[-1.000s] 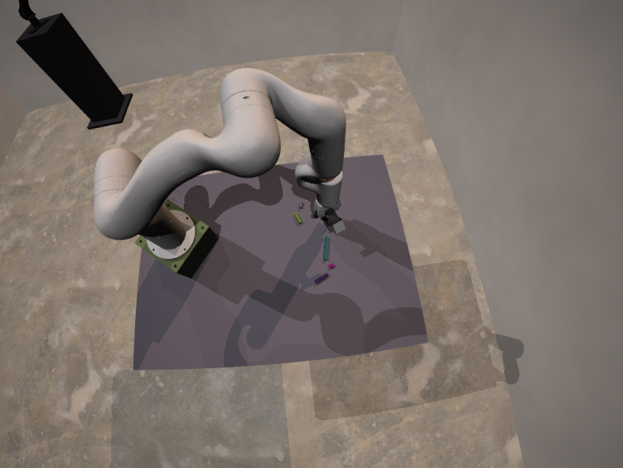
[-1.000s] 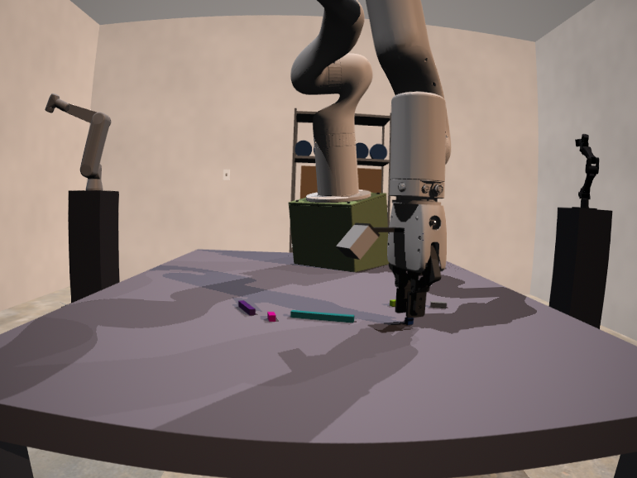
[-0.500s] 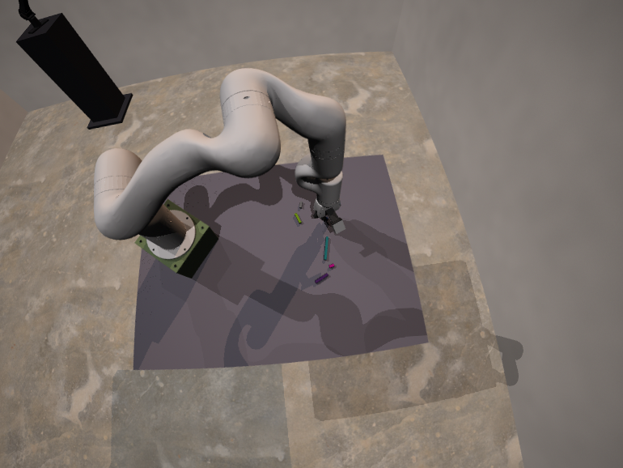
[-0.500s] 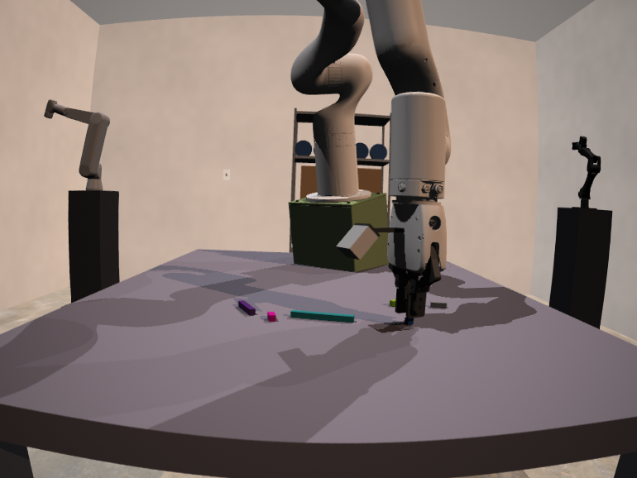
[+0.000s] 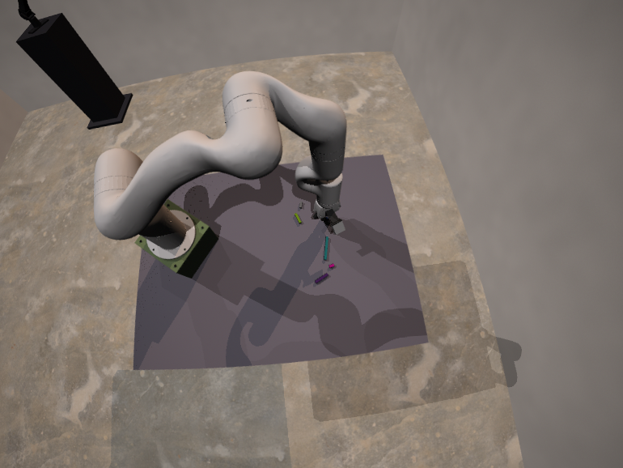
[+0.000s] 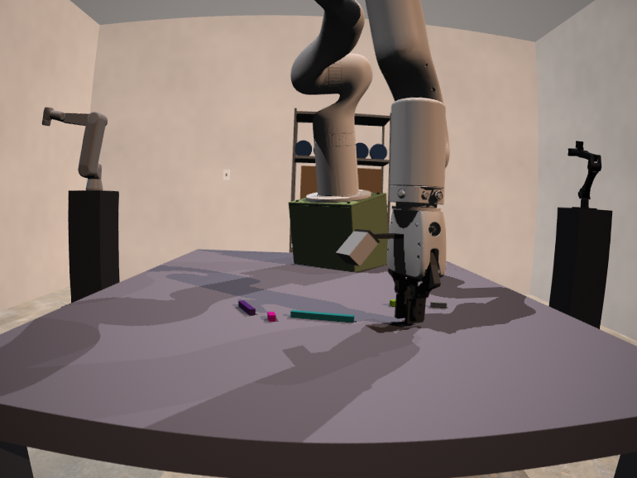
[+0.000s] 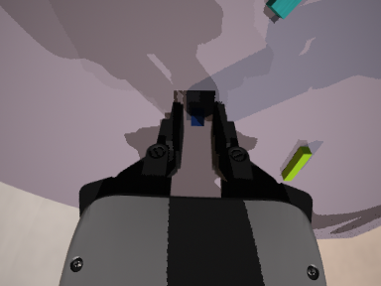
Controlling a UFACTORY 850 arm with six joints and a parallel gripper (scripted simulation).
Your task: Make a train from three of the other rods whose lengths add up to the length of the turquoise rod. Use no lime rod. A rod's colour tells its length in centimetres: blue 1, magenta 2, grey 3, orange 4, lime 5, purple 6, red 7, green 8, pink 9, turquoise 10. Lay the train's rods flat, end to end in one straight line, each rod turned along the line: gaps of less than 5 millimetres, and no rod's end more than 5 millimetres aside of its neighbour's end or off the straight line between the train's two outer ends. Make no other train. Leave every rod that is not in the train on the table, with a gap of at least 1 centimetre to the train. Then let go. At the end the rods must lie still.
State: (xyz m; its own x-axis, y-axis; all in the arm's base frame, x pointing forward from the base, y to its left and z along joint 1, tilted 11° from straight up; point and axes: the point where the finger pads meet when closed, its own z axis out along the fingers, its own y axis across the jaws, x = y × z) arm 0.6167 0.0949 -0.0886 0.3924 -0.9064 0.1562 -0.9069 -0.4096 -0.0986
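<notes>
Right now my hand is 20 mm above the blue rod. Round my hand: grey rod 110 mm behind, 80 mm to the left, 20 mm below; then turquoise rod 140 mm to the right, 20 mm below, 10 mm behind; then lime rod 120 mm behind, 20 mm below, 10 mm to the left.
</notes>
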